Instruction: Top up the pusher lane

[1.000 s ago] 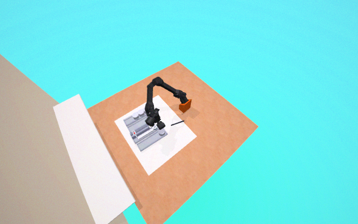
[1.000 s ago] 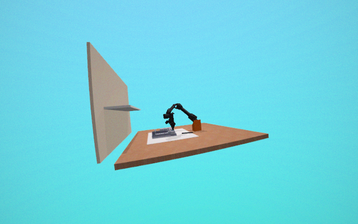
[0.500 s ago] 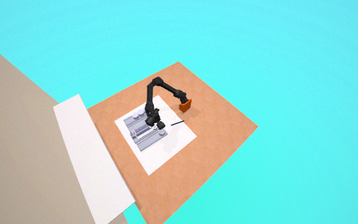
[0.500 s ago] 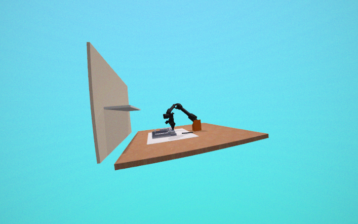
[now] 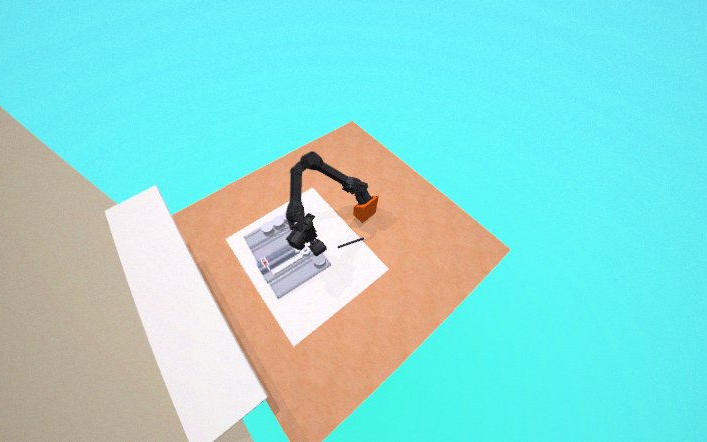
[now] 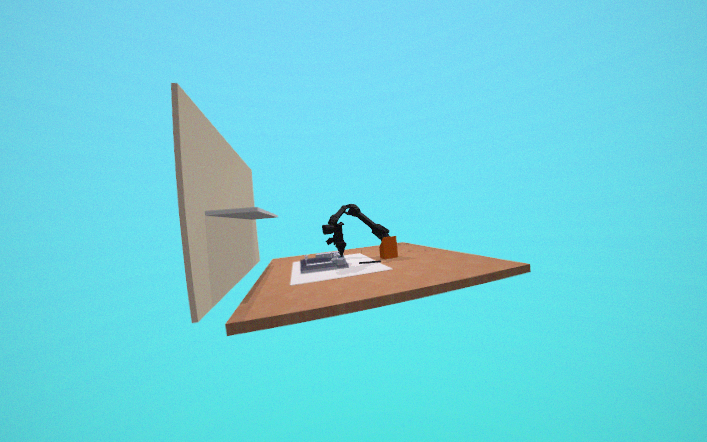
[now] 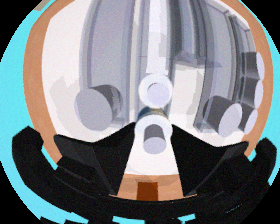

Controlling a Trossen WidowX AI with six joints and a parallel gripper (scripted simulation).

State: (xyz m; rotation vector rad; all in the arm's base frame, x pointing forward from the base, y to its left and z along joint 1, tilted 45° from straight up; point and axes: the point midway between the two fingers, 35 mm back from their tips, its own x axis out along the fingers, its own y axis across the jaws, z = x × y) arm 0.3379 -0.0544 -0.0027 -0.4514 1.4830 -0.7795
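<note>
My gripper tip is 14 cm short of the grey lane rack, 5 cm to the left of it and 3 cm above it. Round my gripper tip: thin black rod 15 cm behind, 11 cm to the left, 5 cm below; then red mark 21 cm ahead, 8 cm to the right, 2 cm above; then shelf 50 cm ahead, 31 cm above, 8 cm to the right.
</note>
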